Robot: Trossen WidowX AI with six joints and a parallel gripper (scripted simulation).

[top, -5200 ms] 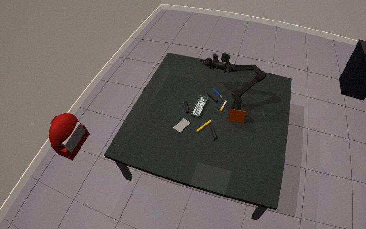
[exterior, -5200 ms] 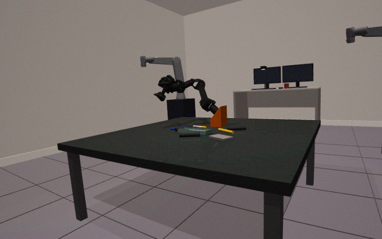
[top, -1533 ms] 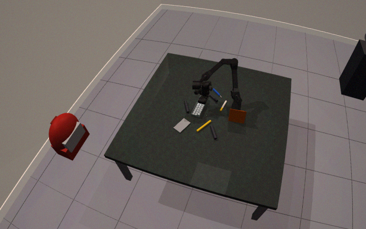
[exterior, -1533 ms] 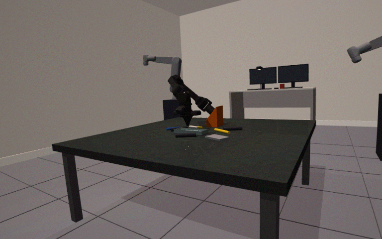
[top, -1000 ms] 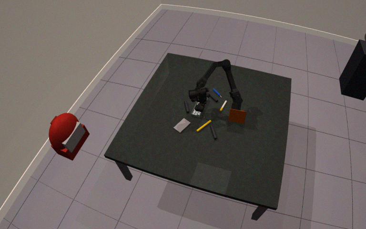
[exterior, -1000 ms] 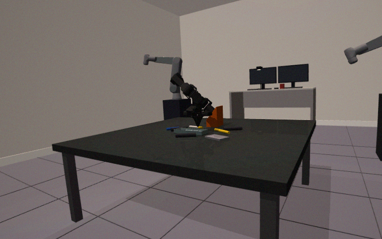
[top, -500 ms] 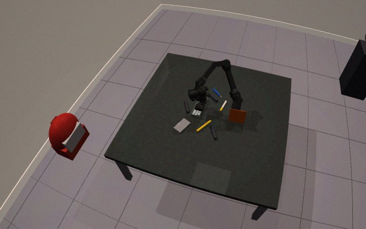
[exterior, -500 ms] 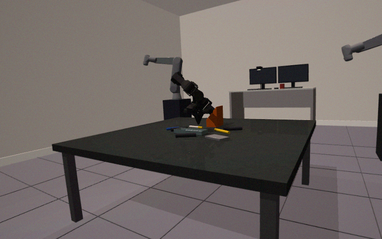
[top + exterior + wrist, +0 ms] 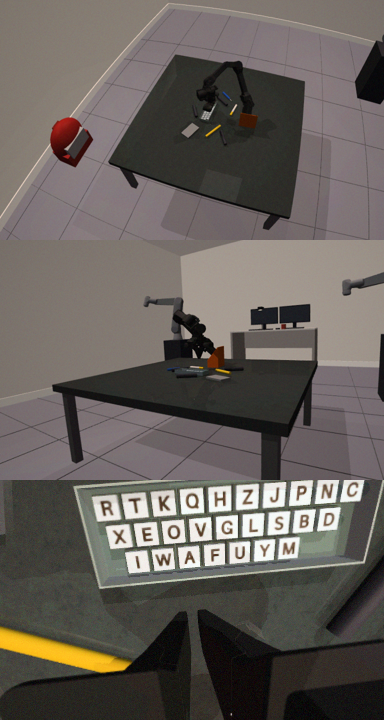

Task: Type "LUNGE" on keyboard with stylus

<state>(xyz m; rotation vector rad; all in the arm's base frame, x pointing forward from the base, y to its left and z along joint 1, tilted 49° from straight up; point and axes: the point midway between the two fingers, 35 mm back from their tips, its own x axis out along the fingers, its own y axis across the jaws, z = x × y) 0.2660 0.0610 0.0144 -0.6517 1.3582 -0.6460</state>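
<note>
Now: gripper tip 8 cm past the blue stylus, 23 cm to the left of it and 9 cm above it. From my gripper tip the other things lie so: white marker: 15 cm behind, 10 cm to the right, 9 cm below; yellow marker: 6 cm behind, 13 cm to the left, 9 cm below; L key: 3 cm ahead, 6 cm to the right, 8 cm below.
</note>
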